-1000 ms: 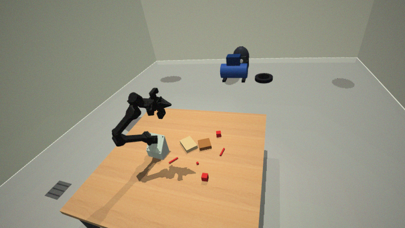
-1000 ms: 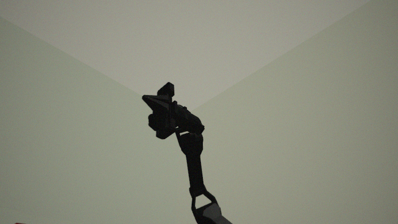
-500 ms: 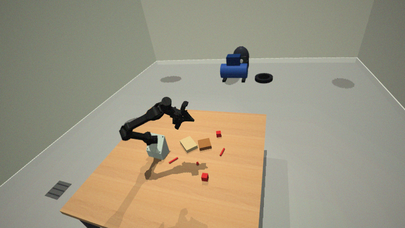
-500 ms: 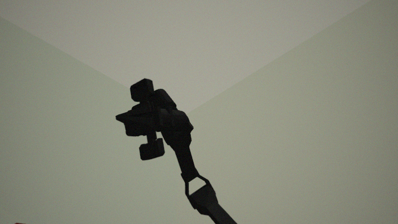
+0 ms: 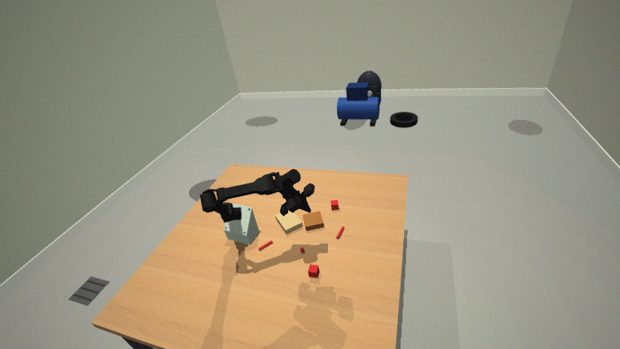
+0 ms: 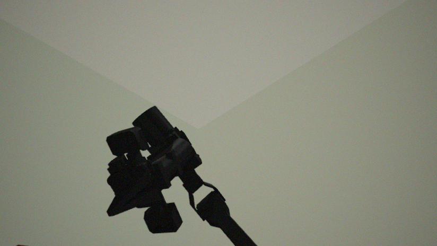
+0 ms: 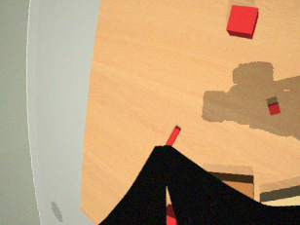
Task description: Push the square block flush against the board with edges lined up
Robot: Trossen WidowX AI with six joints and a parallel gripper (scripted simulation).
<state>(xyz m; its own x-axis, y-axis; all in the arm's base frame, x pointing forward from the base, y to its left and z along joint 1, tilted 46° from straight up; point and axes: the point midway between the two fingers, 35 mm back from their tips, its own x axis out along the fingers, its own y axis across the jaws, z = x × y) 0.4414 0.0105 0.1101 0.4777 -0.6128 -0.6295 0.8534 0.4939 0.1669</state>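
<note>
The tiny red piece lies 260 mm below my gripper tip, 70 mm behind it and 10 mm to the right of it. From my gripper tip the other things lie so: brown square block 250 mm below, 190 mm to the left, 70 mm behind; pale board 250 mm below, 210 mm behind, 180 mm to the left.
</note>
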